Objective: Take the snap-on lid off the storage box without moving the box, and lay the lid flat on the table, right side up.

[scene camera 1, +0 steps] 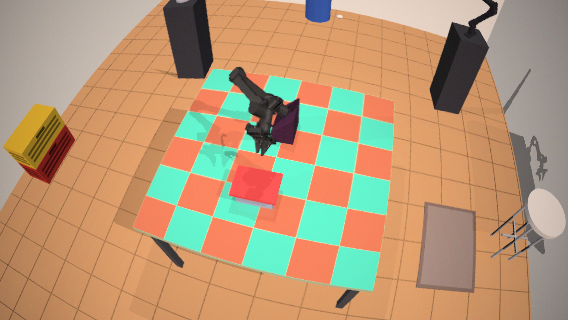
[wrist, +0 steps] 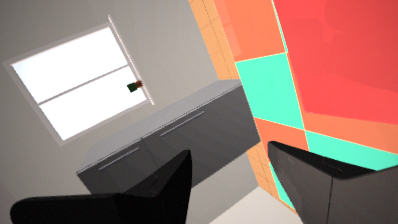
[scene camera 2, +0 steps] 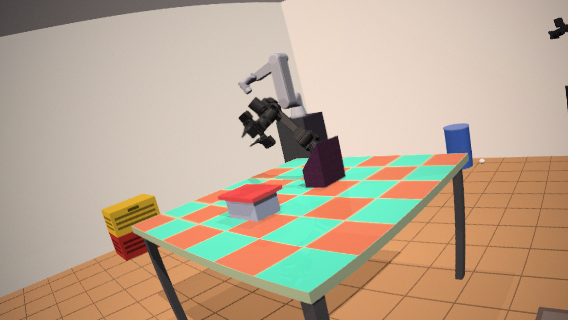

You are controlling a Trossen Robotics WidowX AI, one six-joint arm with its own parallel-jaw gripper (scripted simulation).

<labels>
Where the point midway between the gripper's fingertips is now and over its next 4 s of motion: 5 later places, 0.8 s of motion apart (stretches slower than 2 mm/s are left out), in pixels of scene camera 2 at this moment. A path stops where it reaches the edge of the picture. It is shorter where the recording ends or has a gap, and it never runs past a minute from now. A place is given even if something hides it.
My gripper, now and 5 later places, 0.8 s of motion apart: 246,142; 265,165; 266,176; 263,183; 261,187; 261,186
</labels>
